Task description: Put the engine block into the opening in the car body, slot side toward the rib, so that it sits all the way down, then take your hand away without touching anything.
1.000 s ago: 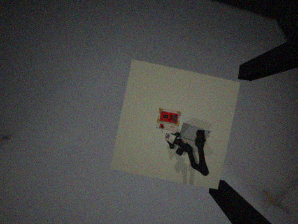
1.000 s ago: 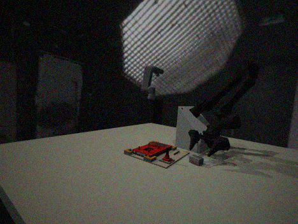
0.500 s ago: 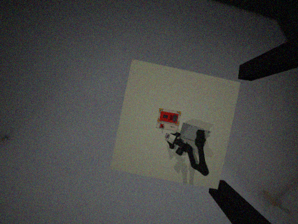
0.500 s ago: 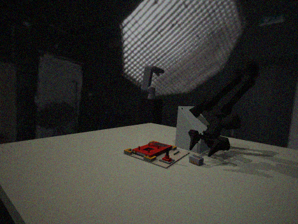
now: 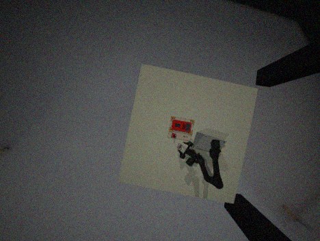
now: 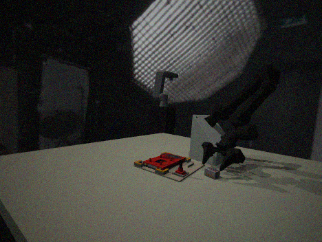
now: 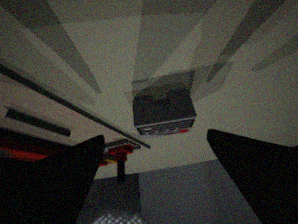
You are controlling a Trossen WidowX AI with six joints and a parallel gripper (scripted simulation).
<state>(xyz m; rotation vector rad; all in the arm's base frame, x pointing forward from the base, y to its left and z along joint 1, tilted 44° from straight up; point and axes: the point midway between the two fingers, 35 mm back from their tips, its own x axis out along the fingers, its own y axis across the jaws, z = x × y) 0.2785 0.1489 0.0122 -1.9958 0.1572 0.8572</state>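
Now: gripper tip 10 mm to the right of the engine block and 20 mm above it.
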